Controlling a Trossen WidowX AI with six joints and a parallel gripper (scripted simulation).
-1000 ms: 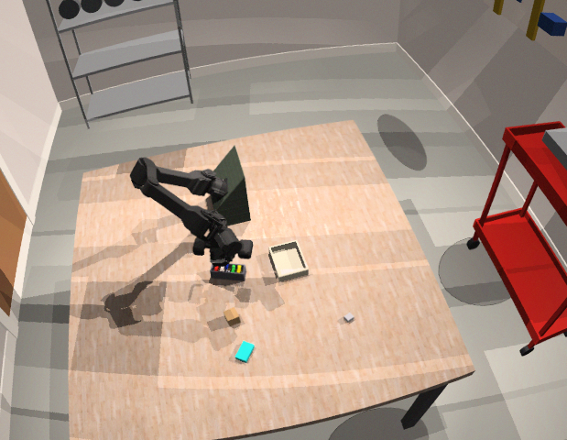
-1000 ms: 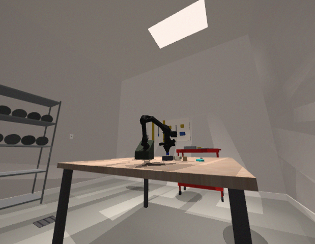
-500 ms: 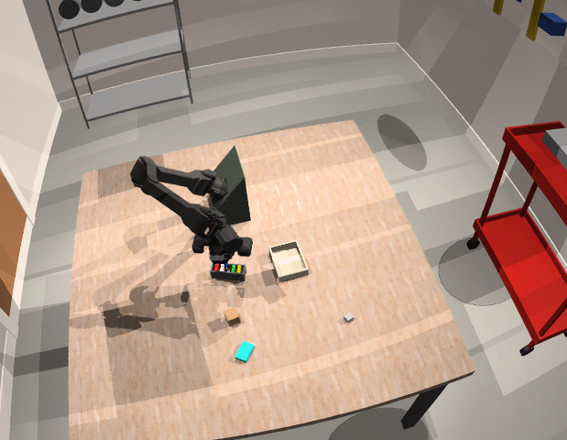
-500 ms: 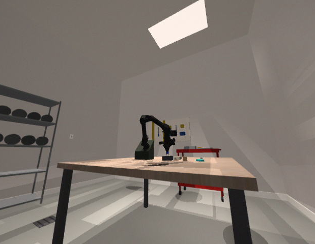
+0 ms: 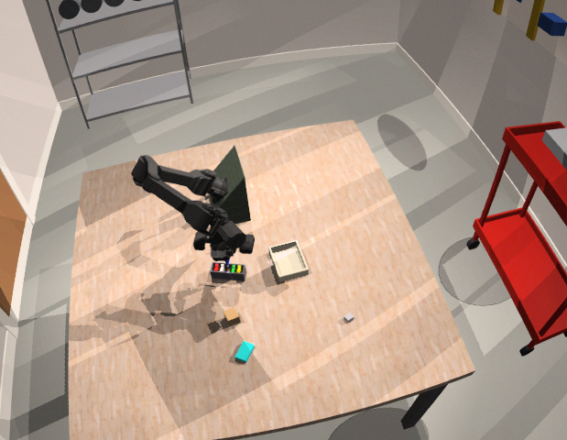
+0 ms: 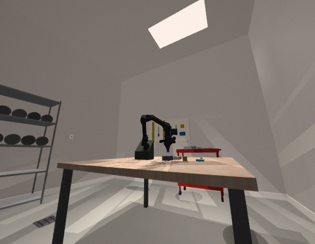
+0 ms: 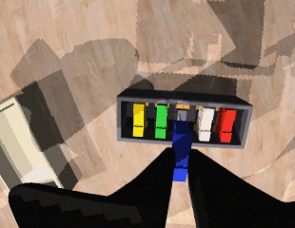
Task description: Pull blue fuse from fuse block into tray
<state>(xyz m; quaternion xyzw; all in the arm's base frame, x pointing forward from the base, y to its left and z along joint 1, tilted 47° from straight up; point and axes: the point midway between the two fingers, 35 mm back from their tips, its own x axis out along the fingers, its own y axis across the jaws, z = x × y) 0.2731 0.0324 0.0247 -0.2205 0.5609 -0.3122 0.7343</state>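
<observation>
Now: the cream tray 20 cm to the left of my gripper tip, 9 cm below it and 3 cm behind it. From my gripper tip the other things lie so: white fuse (7 cm below, 3 cm to the right, 1 cm behind); then green fuse (7 cm below, 1 cm to the left); then blue fuse (1 cm below).
</observation>
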